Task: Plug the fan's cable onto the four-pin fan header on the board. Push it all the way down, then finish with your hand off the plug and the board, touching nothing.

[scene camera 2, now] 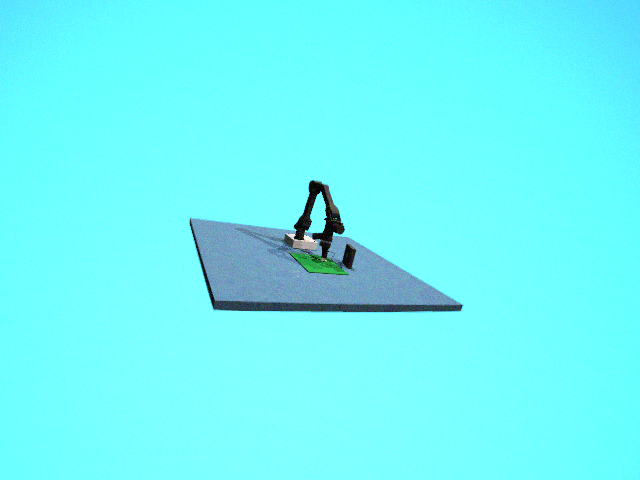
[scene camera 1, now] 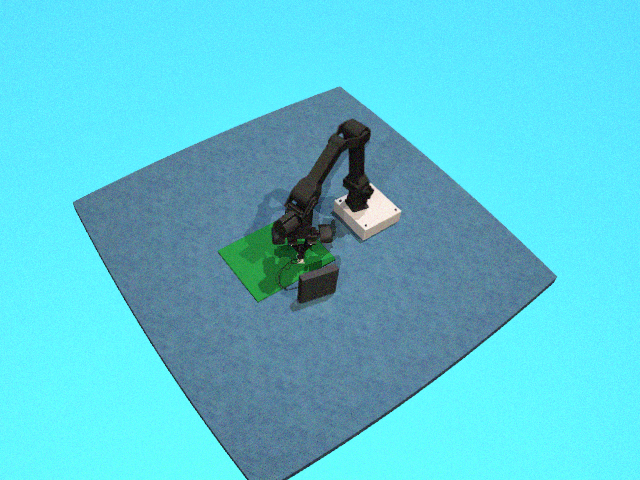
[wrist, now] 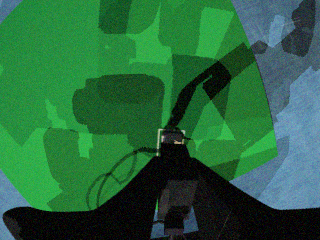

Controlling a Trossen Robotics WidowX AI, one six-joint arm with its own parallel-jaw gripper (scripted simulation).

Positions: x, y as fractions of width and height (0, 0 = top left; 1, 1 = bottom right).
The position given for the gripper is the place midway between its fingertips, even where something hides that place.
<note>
In view: the gripper (wrist: 0.54, 0.68), a dark fan (scene camera 1: 0.50, 0.59) and a green board (scene camera 1: 0.40, 0.55).
The green board also shows in the wrist view (wrist: 0.29, 0.38).
</note>
